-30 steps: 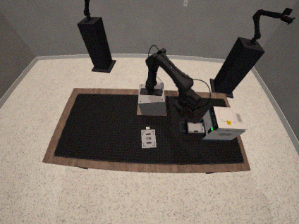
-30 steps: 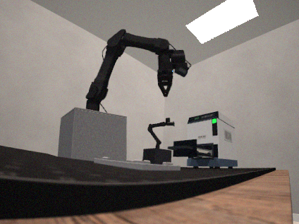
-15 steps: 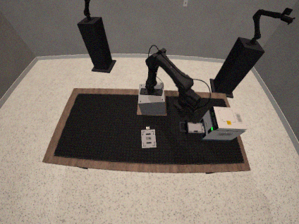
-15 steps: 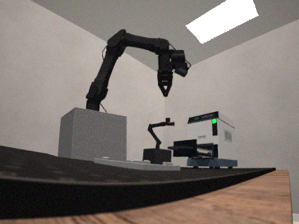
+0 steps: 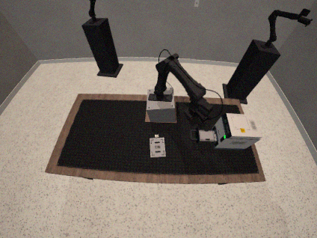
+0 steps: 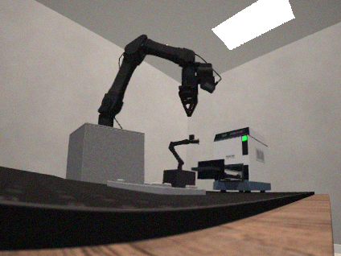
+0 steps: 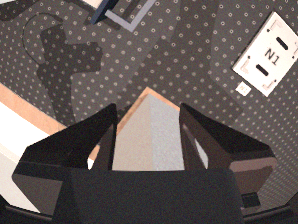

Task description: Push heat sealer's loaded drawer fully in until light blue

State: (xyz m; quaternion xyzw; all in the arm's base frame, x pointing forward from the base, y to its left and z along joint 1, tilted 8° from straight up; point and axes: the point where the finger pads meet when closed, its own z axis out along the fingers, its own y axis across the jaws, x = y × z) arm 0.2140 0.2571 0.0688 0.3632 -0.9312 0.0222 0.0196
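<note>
The sealer drawer lies 22 cm below my hand, 16 cm to the left of it and 1 cm ahead of it.
</note>
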